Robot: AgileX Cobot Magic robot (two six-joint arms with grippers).
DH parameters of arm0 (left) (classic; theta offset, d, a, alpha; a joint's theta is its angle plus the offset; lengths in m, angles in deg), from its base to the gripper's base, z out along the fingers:
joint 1: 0 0.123 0 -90
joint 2: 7.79 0 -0.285 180
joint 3: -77.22 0 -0.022 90
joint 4: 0 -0.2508 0 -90
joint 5: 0 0 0.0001 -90
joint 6: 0 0.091 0 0
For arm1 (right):
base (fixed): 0 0 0 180
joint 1: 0 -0.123 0 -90
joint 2: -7.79 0 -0.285 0
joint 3: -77.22 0 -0.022 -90
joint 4: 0 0.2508 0 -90
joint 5: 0 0 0.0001 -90
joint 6: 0 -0.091 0 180
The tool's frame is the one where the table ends.
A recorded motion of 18 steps. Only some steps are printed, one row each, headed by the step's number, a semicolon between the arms.
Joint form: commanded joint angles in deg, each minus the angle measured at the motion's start. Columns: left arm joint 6, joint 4, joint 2, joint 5, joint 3, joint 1; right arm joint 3, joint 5, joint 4, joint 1, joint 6, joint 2.
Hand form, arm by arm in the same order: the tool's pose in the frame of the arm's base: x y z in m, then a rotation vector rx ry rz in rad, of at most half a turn. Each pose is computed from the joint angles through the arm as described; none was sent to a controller.
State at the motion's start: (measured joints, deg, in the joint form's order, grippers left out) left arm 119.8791 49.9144 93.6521 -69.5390 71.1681 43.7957; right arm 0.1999 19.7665 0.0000 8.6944 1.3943 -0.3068
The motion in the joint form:
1: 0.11 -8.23 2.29 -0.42 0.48 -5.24; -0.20 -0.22 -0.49 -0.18 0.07 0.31
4: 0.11 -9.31 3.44 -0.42 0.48 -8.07; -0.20 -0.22 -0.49 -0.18 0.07 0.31
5: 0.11 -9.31 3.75 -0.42 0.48 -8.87; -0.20 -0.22 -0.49 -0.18 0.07 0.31
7: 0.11 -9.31 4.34 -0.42 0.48 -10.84; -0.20 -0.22 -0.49 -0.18 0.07 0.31
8: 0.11 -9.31 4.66 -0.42 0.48 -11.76; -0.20 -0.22 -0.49 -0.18 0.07 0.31
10: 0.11 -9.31 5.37 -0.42 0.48 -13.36; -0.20 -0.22 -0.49 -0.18 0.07 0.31
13: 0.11 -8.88 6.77 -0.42 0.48 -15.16; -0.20 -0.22 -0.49 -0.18 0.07 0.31
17: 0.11 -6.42 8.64 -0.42 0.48 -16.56; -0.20 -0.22 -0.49 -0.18 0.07 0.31
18: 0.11 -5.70 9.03 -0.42 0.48 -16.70; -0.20 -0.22 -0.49 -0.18 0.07 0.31
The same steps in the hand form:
1: 0.2856 0.1549 0.2671 1.3568 2.0567 -0.1476; 0.0530 -0.0082 0.1824 0.1070 1.8236 -0.1312
4: 0.2942 0.1430 0.2597 1.4213 2.0423 -0.1889; 0.0530 -0.0082 0.1824 0.1070 1.8236 -0.1312
5: 0.2967 0.1393 0.2580 1.4348 2.0352 -0.2012; 0.0530 -0.0082 0.1824 0.1070 1.8236 -0.1312
7: 0.3025 0.1298 0.2546 1.4685 2.0163 -0.2278; 0.0530 -0.0082 0.1824 0.1070 1.8236 -0.1312
8: 0.3052 0.1253 0.2528 1.4841 2.0077 -0.2411; 0.0530 -0.0082 0.1824 0.1070 1.8236 -0.1312
10: 0.3099 0.1175 0.2488 1.5107 1.9938 -0.2673; 0.0530 -0.0082 0.1824 0.1070 1.8236 -0.1312
13: 0.3164 0.1088 0.2411 1.5314 1.9798 -0.3108; 0.0530 -0.0082 0.1824 0.1070 1.8236 -0.1312
17: 0.3245 0.1008 0.2325 1.5081 1.9610 -0.3688; 0.0530 -0.0082 0.1824 0.1070 1.8236 -0.1312
18: 0.3260 0.0998 0.2309 1.4968 1.9577 -0.3805; 0.0530 -0.0082 0.1824 0.1070 1.8236 -0.1312

